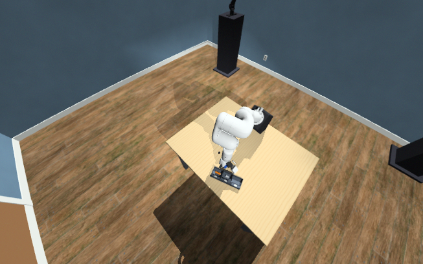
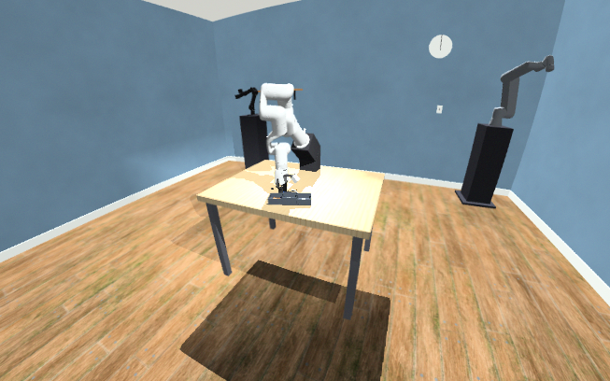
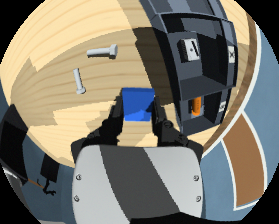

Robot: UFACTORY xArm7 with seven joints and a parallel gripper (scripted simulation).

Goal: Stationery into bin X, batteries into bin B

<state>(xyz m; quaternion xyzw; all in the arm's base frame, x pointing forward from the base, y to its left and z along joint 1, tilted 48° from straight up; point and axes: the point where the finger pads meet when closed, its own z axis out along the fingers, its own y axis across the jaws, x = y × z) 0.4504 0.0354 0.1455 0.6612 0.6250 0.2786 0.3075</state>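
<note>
The orange battery is 9 cm ahead of my hand and 2 cm below it. Round my hand: dark double bin 8 cm to the left, 7 cm ahead, 1 cm below; then pencil sharpener 8 cm to the left, 6 cm ahead, 2 cm below; then blue block 2 cm below.
</note>
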